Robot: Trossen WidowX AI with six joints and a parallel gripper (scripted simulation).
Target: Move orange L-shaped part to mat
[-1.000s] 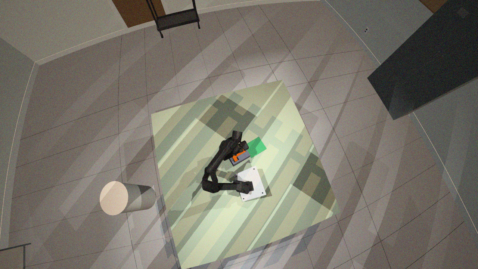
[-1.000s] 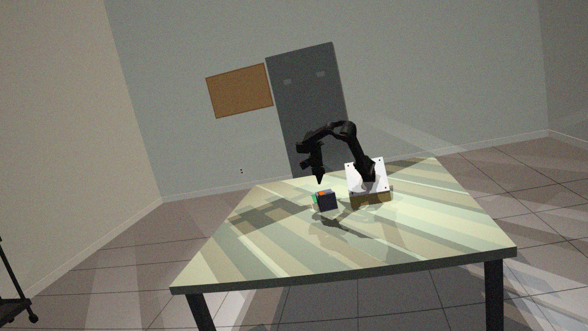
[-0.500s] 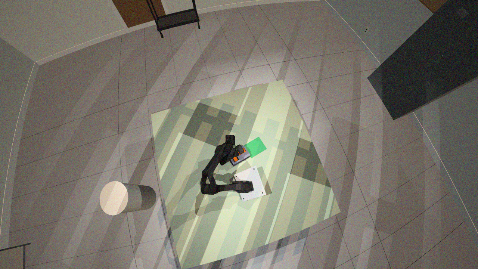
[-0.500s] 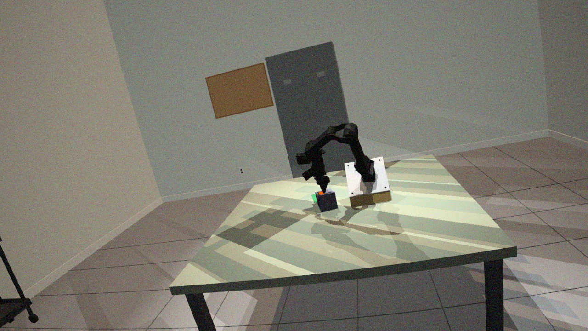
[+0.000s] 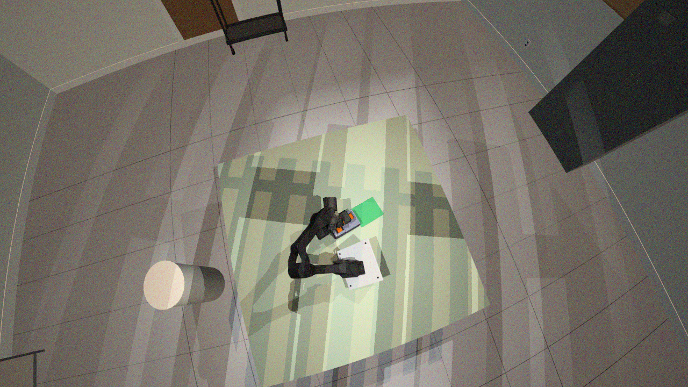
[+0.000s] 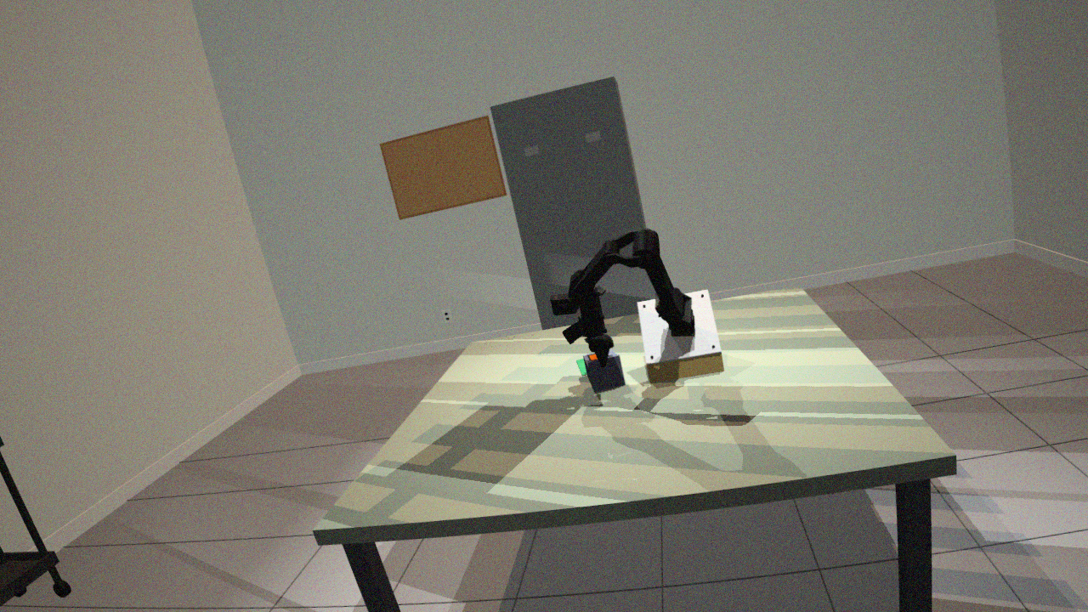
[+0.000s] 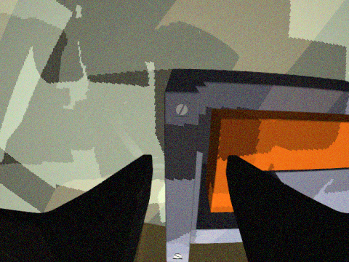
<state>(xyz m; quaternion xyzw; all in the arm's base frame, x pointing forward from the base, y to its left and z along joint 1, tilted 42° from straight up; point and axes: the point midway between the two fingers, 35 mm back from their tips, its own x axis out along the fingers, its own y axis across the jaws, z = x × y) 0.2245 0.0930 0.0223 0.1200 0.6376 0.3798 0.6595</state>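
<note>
Now: gripper tip 10 mm short of the orange L-shaped part, 50 mm to the left of it and 20 mm above it. The rest, counted from my gripper tip: green mat 70 mm ahead, 210 mm to the right, 80 mm below.
</note>
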